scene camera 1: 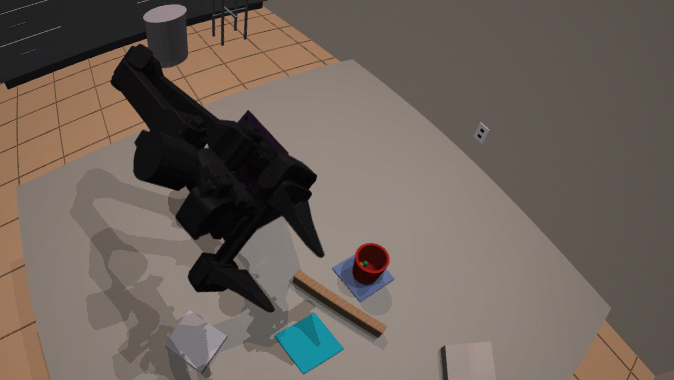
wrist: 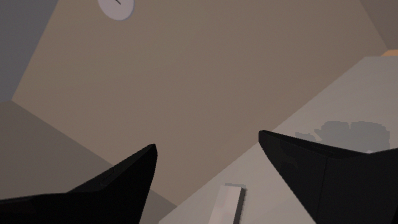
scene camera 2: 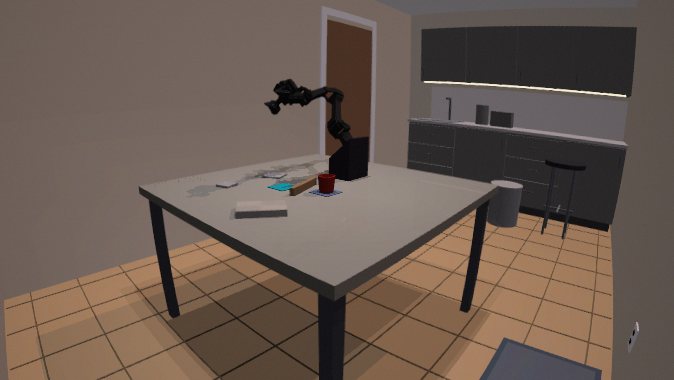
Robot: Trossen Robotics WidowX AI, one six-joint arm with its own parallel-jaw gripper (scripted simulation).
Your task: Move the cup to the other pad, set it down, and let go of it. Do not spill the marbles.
Note:
My gripper [scene camera 1: 295, 285] is open and holds nothing. I also see a red cup [scene camera 1: 377, 257], a pale grey square [scene camera 1: 194, 340], a grey flat block [scene camera 2: 275, 208], a teal pad [scene camera 1: 308, 342] and a wooden bar [scene camera 1: 313, 288].
My gripper is seen too in the wrist view [wrist: 208, 142]. The wrist view does not show the red cup: it is out of frame. The wrist view misses the pale grey square: it is out of frame.

